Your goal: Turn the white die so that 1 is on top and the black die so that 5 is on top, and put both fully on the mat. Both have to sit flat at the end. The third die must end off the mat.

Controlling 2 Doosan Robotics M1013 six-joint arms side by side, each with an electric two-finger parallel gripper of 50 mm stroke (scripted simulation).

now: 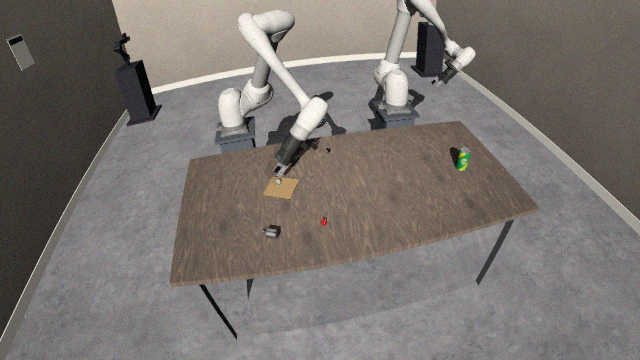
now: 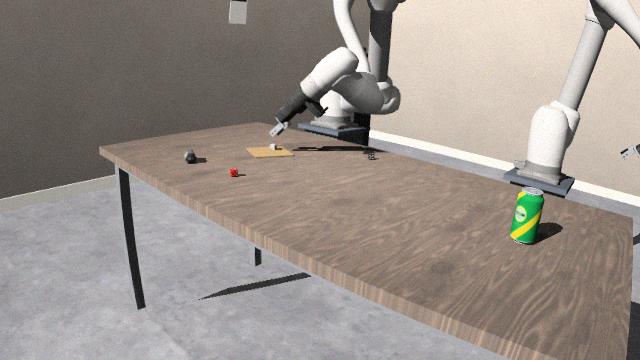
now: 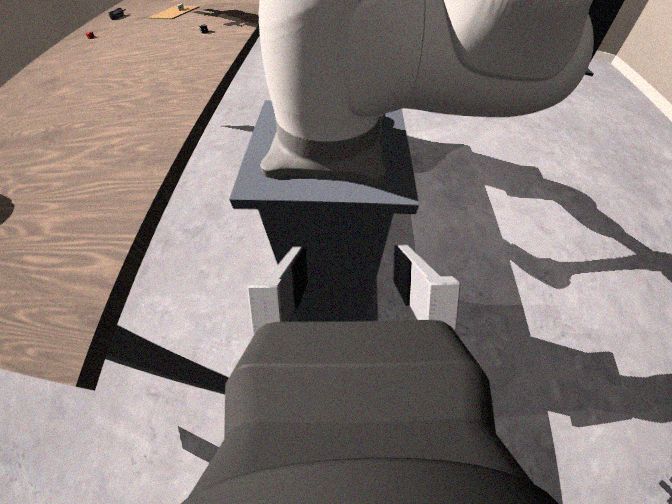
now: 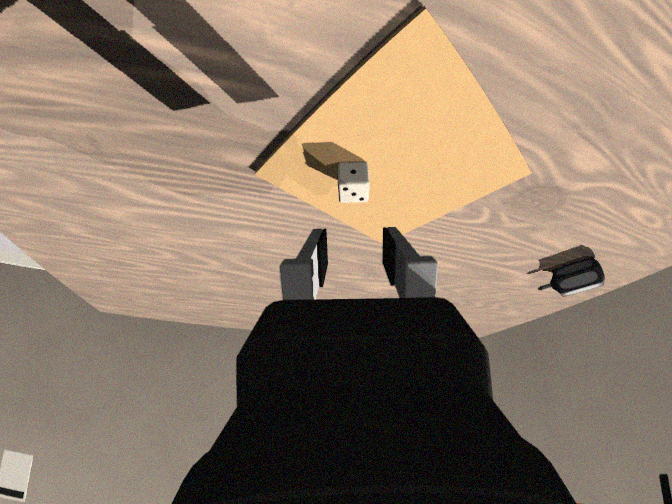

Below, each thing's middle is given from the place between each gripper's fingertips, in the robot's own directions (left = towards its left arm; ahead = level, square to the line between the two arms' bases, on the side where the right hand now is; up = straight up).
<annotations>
My right hand is 10 mm to the left of the white die (image 4: 353, 177) and 60 mm above it. From my right hand the other things lie so: tan mat (image 4: 413, 110) 30 mm ahead, 70 mm below.
I see the white die 1160 mm to the right of my left hand, 670 mm ahead of it and 140 mm below it. The rest, counted from my left hand: tan mat: 1150 mm to the right, 700 mm ahead, 160 mm below.
</annotations>
